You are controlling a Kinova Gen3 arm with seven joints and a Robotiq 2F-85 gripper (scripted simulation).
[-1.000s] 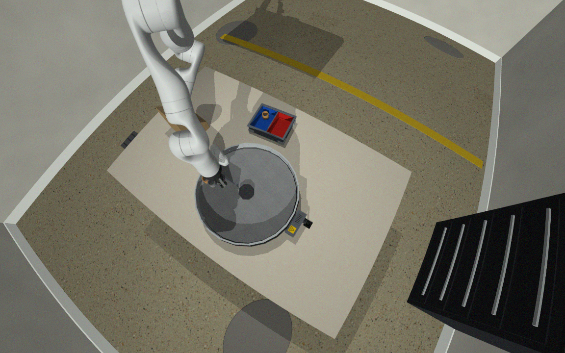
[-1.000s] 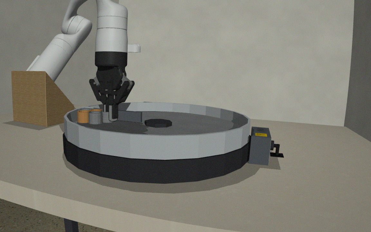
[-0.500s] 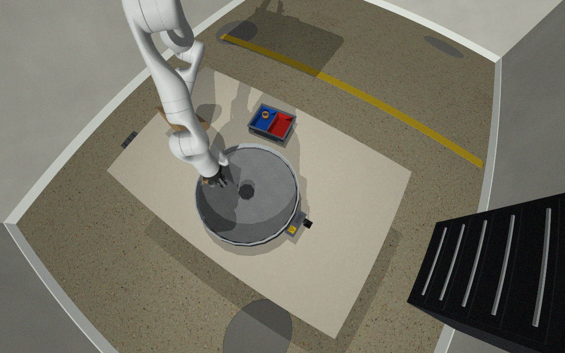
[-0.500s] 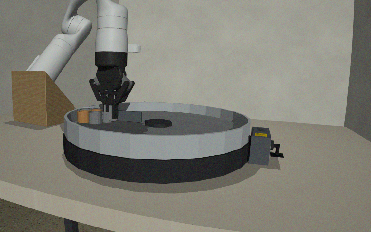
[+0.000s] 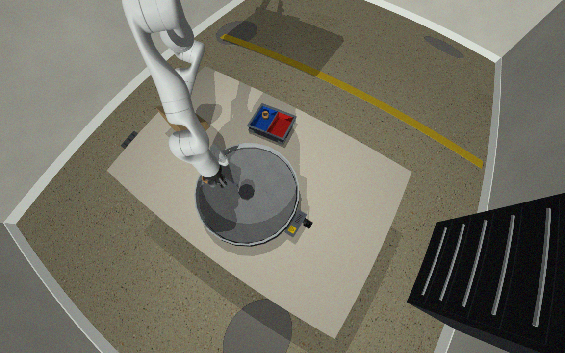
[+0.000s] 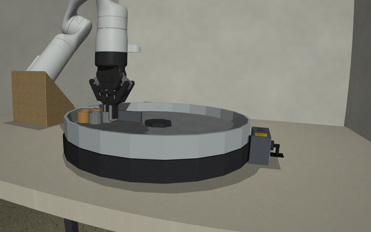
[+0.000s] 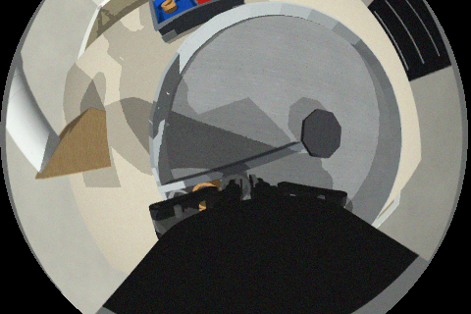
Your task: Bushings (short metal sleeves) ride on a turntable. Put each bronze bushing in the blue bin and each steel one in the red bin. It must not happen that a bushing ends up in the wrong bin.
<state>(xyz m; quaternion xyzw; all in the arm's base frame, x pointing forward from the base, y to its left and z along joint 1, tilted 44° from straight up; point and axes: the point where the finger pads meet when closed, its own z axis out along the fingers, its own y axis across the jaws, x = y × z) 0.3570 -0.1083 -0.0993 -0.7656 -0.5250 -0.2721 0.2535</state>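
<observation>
Right now my hand is 110 mm short of the grey turntable, 20 mm to the right of it and 20 mm above it.
</observation>
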